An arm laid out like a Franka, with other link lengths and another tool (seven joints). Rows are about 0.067 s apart.
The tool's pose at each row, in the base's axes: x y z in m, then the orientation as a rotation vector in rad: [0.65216 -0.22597 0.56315 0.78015 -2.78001 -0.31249]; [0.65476 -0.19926 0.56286 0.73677 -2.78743 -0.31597]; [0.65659 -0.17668 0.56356 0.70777 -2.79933 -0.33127]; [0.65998 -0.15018 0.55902 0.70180 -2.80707 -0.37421]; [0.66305 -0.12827 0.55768 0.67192 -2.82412 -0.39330]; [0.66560 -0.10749 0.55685 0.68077 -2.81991 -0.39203]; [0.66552 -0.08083 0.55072 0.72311 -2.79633 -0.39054]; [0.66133 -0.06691 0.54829 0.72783 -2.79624 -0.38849]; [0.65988 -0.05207 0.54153 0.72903 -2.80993 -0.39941]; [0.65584 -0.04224 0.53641 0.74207 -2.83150 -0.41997]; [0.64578 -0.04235 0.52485 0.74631 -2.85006 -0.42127]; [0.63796 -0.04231 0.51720 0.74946 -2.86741 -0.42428]
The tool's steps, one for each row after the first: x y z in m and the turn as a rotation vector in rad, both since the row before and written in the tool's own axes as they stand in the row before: [-0.01642 0.02097 0.00328 -0.00619 -0.00103 0.02968]; [-0.01287 0.01853 0.00211 -0.01010 -0.01100 0.01911]; [-0.01663 0.02000 0.00759 -0.02535 -0.01809 0.00056]; [-0.01349 0.01698 0.00459 -0.01054 -0.01756 0.01930]; [-0.01202 0.01658 0.00442 0.00062 0.00326 -0.00605]; [-0.01338 0.02103 0.01128 -0.00082 0.01714 -0.02968]; [-0.00375 0.01283 0.00622 0.00187 0.00006 -0.00302]; [-0.00724 0.01105 0.00967 -0.00231 -0.01598 -0.00114]; [-0.00215 0.00847 0.00793 -0.00412 -0.02763 -0.00963]; [0.00747 0.00079 0.01335 0.00567 -0.01805 -0.00222]; [0.00605 0.00121 0.00904 0.00412 -0.01730 -0.00166]
